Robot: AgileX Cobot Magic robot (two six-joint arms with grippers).
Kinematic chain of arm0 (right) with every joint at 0, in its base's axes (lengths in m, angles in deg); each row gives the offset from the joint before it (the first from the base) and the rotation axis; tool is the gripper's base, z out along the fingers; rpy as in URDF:
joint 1: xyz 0 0 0.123 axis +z
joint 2: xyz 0 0 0 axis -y
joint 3: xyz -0.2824 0 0.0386 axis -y
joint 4: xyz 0.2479 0 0.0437 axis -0.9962 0 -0.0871
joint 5: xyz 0 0 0 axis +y
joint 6: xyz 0.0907 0 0.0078 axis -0.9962 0 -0.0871
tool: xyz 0 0 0 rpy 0 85 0
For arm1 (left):
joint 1: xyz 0 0 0.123 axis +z
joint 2: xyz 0 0 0 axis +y
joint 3: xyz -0.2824 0 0.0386 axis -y
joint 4: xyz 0.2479 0 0.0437 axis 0.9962 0 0.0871
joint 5: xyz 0 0 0 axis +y
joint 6: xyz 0.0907 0 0.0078 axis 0.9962 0 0.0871
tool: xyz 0 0 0 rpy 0 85 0
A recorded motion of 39 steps. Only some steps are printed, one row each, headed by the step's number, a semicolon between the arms.
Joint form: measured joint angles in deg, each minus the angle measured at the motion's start. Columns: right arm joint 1, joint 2, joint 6, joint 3, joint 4, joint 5; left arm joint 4, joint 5, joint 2, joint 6, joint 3, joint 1.
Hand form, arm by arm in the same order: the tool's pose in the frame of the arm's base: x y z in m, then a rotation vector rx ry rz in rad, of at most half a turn. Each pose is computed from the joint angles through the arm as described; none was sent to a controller.
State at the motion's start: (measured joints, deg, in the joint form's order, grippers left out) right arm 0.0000 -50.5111 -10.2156 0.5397 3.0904 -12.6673; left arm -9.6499 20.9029 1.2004 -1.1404 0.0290 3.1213
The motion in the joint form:
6: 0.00 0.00 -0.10 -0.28 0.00 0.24; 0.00 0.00 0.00 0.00 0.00 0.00
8: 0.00 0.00 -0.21 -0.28 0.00 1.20; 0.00 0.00 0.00 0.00 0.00 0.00
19: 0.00 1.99 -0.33 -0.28 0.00 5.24; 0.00 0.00 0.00 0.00 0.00 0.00
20: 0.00 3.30 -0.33 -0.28 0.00 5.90; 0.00 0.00 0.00 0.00 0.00 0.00
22: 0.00 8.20 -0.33 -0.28 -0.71 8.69; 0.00 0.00 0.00 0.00 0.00 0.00
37: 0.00 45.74 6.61 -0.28 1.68 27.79; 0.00 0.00 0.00 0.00 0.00 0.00
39: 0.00 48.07 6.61 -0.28 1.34 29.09; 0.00 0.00 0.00 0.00 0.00 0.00
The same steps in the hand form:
6: 0.1187 0.0010 0.1534 0.1298 2.1413 0.0868; 0.0544 -0.0025 0.1797 -0.1746 1.8577 -0.1408
8: 0.1179 0.0010 0.1521 0.1333 2.1578 0.0860; 0.0544 -0.0025 0.1797 -0.1746 1.8577 -0.1408
19: 0.1132 0.0006 0.1508 0.1395 2.1931 0.0809; 0.0544 -0.0025 0.1797 -0.1746 1.8577 -0.1408
20: 0.1120 0.0006 0.1526 0.1390 2.1818 0.0808; 0.0544 -0.0025 0.1797 -0.1746 1.8577 -0.1408
22: 0.1067 0.0003 0.1583 0.1515 2.1440 0.0861; 0.0544 -0.0025 0.1797 -0.1746 1.8577 -0.1408
37: 0.0604 -0.0020 0.1860 -0.0006 1.8254 -0.0321; 0.0544 -0.0025 0.1797 -0.1746 1.8577 -0.1408
39: 0.0573 -0.0020 0.1864 0.0054 1.8074 -0.0277; 0.0544 -0.0025 0.1797 -0.1746 1.8577 -0.1408

